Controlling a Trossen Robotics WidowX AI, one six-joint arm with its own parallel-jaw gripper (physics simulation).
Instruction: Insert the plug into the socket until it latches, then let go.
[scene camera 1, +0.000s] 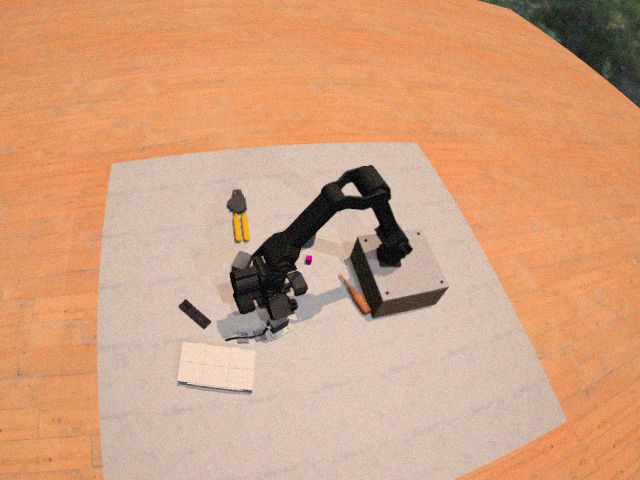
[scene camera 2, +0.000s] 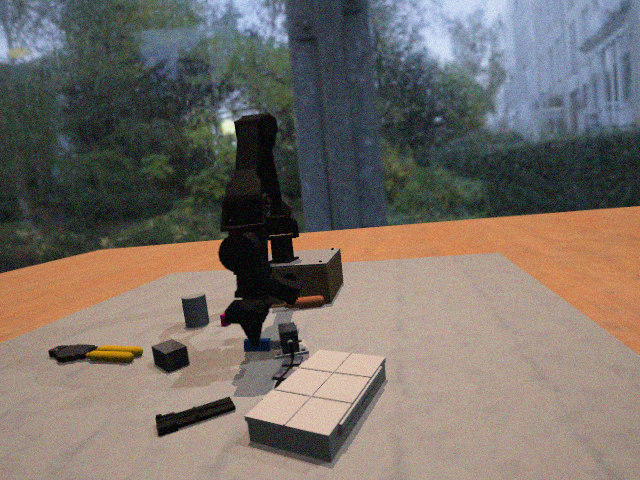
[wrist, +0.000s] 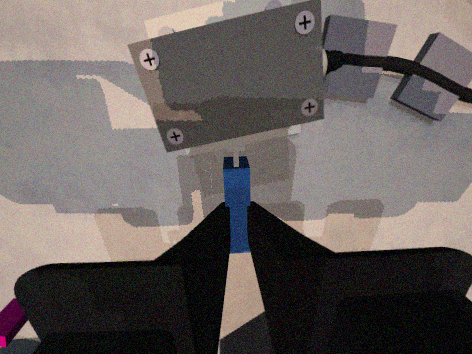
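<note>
The plug has a blue body and a narrow clear front end. My gripper is shut on the blue body, low over the mat. The socket is a dark grey housing with several cross-head screws on top and a black cable at one side. In the wrist view the plug points at the housing's near edge, and the housing is turned slightly relative to it. The clear end runs toward that edge; its tip and the socket opening are hidden. The plug is hidden in scene camera 1.
A white tiled box and a black bar lie near the socket. A dark cube, grey cylinder, magenta block, yellow-handled pliers and orange screwdriver are around the arm.
</note>
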